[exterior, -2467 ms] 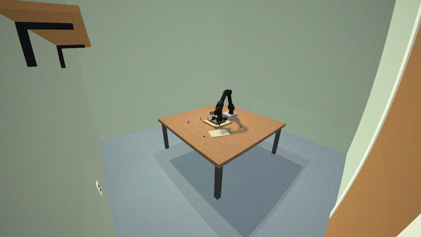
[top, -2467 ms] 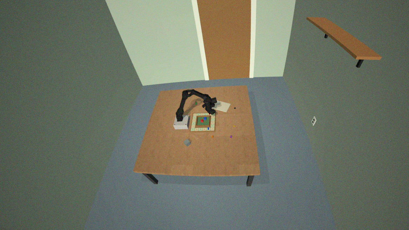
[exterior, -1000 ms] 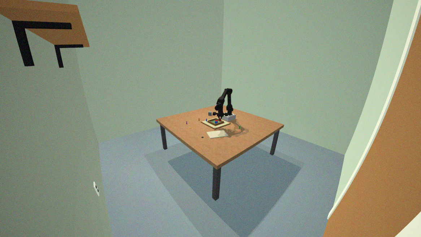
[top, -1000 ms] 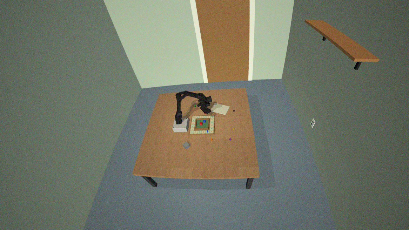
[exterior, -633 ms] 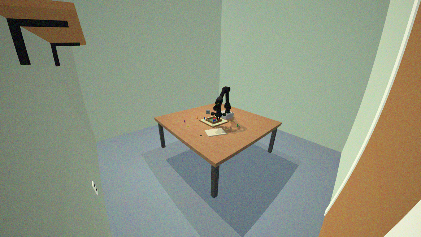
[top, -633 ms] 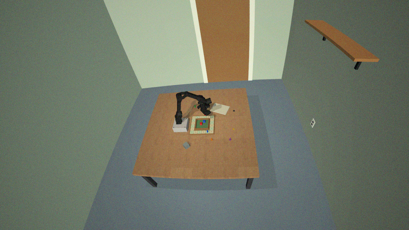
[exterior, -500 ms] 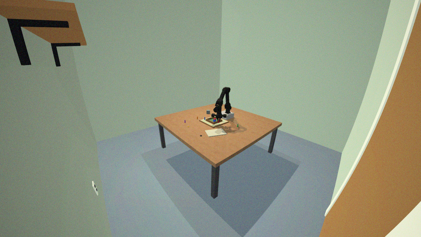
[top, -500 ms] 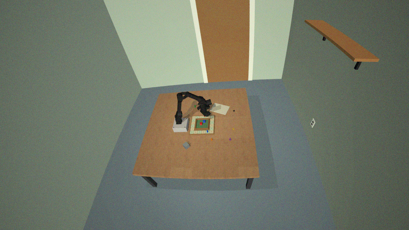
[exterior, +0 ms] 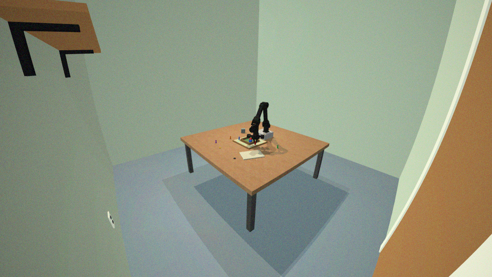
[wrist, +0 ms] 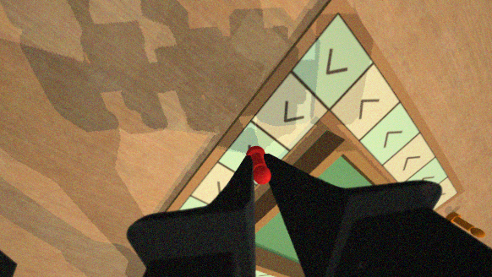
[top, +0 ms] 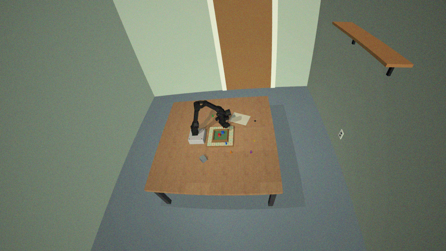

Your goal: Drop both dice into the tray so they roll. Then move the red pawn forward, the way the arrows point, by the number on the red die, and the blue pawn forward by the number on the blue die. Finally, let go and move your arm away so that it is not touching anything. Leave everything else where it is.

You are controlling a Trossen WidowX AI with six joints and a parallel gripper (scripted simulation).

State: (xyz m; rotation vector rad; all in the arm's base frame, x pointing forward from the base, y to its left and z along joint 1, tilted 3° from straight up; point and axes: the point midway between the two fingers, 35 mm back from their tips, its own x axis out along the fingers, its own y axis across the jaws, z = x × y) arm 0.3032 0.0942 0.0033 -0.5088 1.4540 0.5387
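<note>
The red pawn lies 10 mm above my gripper tip. Round my gripper tip: green tray: 110 mm to the right, 30 mm behind, 20 mm below; blue pawn: 230 mm to the right, 30 mm ahead; pale card: 190 mm ahead, 130 mm to the left, 20 mm below.
</note>
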